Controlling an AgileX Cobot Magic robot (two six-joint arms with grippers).
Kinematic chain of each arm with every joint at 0, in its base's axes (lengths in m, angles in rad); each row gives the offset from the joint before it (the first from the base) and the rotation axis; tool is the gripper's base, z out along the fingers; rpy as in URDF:
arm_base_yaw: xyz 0 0 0.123 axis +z
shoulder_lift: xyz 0 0 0 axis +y
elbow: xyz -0.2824 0 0.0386 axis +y
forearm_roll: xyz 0.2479 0 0.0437 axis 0.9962 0 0.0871
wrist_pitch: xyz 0 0 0 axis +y
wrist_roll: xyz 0.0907 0 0.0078 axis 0.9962 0 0.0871
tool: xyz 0 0 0 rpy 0 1.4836 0
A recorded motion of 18 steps. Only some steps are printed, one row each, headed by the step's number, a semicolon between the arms.
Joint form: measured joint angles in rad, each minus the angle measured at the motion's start. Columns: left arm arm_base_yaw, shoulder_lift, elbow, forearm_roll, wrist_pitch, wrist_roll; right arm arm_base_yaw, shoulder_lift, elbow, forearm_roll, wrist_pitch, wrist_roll.
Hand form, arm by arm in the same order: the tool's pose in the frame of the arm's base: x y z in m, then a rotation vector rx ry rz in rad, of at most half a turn. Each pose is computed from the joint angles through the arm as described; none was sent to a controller.
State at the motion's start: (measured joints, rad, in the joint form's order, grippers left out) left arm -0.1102 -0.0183 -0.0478 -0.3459 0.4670 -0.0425; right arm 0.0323 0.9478 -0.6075 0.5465 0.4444 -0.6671
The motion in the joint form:
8: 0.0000 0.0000 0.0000 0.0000 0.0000 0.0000; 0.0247 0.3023 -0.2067 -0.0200 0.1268 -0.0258
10: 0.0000 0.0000 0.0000 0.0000 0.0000 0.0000; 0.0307 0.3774 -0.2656 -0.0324 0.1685 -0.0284
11: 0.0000 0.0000 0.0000 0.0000 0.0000 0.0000; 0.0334 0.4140 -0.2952 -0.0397 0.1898 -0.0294
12: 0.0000 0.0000 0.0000 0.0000 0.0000 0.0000; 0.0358 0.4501 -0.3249 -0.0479 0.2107 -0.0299
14: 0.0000 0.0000 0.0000 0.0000 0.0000 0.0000; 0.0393 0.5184 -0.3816 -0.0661 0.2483 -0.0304
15: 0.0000 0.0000 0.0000 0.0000 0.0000 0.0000; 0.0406 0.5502 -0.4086 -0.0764 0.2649 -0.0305
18: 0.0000 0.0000 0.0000 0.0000 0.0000 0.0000; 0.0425 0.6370 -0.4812 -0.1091 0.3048 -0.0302
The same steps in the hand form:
8: 0.0458 -0.0191 0.1906 -0.1216 1.8788 -0.4626; 0.2463 0.0389 0.2719 -0.4748 2.3515 0.2494
10: 0.0458 -0.0191 0.1906 -0.1216 1.8788 -0.4626; 0.2619 0.0424 0.2681 -0.5160 2.3974 0.2687
11: 0.0458 -0.0191 0.1906 -0.1216 1.8788 -0.4626; 0.2695 0.0440 0.2659 -0.5372 2.4197 0.2774
12: 0.0458 -0.0191 0.1906 -0.1216 1.8788 -0.4626; 0.2771 0.0455 0.2636 -0.5580 2.4415 0.2849
14: 0.0458 -0.0191 0.1906 -0.1216 1.8788 -0.4626; 0.2916 0.0479 0.2585 -0.5971 2.4813 0.2948
15: 0.0458 -0.0191 0.1906 -0.1216 1.8788 -0.4626; 0.2985 0.0488 0.2559 -0.6158 2.4990 0.2967
18: 0.0458 -0.0191 0.1906 -0.1216 1.8788 -0.4626; 0.3172 0.0501 0.2472 -0.6655 2.5454 0.2933

